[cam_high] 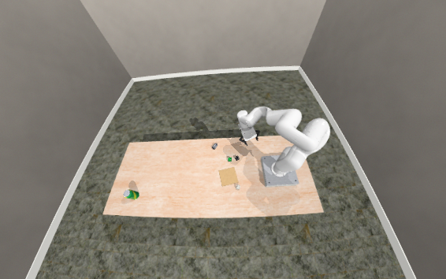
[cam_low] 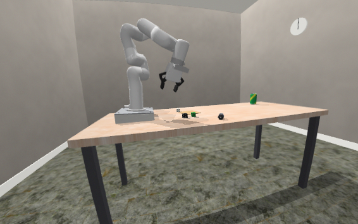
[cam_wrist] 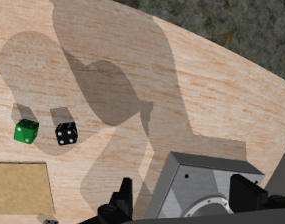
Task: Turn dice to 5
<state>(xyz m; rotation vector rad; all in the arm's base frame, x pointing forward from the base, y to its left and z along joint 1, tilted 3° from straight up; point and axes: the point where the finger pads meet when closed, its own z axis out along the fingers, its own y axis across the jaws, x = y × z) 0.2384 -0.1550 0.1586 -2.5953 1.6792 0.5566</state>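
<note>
Right now my hand is 19 cm above the black die, 10 cm short of it and 7 cm to the right of it. The rest, counted from my hand: green die 19 cm below, 17 cm ahead, 9 cm to the left; dark tool 32 cm ahead, 19 cm below, 4 cm to the right; tan mat 24 cm to the left, 20 cm below, 16 cm ahead.
</note>
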